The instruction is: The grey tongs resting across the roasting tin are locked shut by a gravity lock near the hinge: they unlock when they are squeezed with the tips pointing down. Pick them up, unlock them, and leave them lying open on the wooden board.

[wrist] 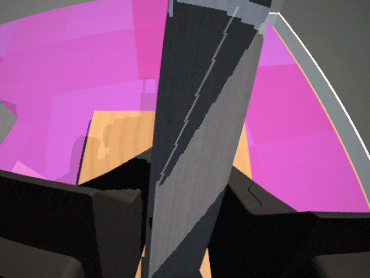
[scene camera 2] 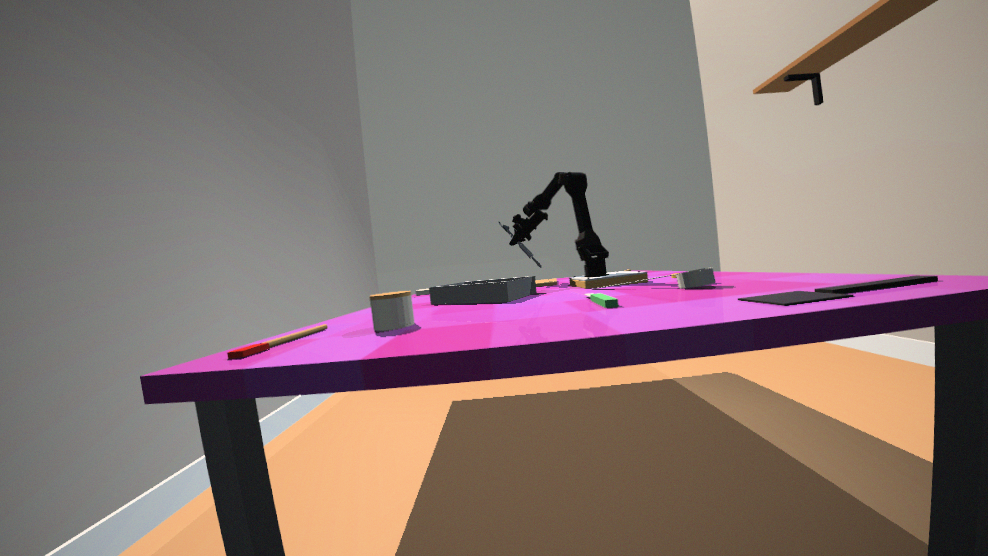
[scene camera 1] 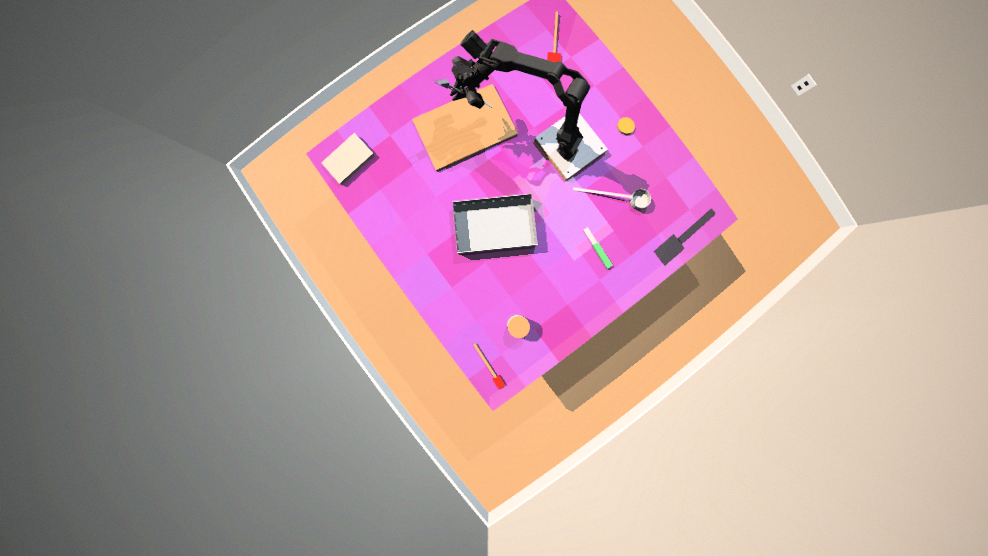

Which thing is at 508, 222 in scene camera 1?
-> A roasting tin.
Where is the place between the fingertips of my gripper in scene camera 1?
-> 451, 98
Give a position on a dark spatula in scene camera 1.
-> At 667, 251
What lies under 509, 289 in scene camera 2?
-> A roasting tin.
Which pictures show the dark spatula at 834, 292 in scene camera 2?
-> Scene camera 2 and scene camera 1 only.
